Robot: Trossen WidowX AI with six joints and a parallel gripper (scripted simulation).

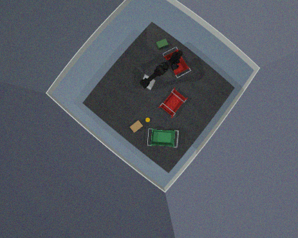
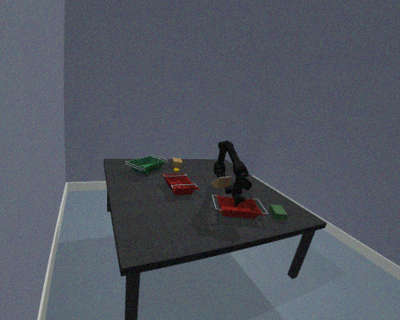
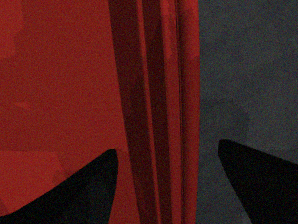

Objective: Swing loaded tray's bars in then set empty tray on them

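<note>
My gripper tip is now 4 cm short of the red tray, 7 cm to the right of it and 3 cm below it. Round my gripper tip: green block 21 cm behind, 20 cm to the left, 1 cm above; then tan block 1 cm behind, 77 cm to the right, 2 cm above; then yellow piece 7 cm ahead, 65 cm to the right.
</note>
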